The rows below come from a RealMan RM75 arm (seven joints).
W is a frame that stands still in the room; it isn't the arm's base.
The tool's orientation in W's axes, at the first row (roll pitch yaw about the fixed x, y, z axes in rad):
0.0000 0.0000 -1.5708
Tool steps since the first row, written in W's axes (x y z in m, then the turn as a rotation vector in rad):
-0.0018 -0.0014 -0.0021 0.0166 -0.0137 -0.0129
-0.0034 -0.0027 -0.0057 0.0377 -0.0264 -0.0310
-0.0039 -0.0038 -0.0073 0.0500 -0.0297 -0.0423
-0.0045 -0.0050 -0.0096 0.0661 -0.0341 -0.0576
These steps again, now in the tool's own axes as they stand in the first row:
0.0014 -0.0018 -0.0021 0.0137 0.0166 -0.0129
0.0027 -0.0034 -0.0057 0.0264 0.0377 -0.0310
0.0038 -0.0039 -0.0073 0.0297 0.0500 -0.0423
0.0050 -0.0045 -0.0096 0.0341 0.0661 -0.0576

